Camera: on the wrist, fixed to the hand. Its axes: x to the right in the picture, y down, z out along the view.
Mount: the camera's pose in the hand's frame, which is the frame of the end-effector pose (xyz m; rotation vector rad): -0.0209 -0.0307 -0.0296 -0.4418 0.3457 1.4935
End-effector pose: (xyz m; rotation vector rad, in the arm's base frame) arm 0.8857 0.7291 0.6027 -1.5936 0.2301 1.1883
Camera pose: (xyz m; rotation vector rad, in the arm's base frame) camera 0.9129 0.7085 0.6357 1.7318 -1.4772 -1.8443
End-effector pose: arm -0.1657 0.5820 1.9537 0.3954 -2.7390 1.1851
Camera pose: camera -0.1363 0.5873 1.9906 1.7981 2.4034 -0.4828
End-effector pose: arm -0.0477 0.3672 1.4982 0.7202 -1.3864 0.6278
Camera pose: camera -0.0072 0.3706 1.4736 -0.9048 -1.4784 1.4132
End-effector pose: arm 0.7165 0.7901 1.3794 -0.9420 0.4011 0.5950
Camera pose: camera 0.7179 0.7452 1.3947 -1.0523 1.3515 1.9373
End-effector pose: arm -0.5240 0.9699 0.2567 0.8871 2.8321 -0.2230
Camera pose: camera -0.5281 0.9391 0.2926 2.6007 1.5232 0.7362
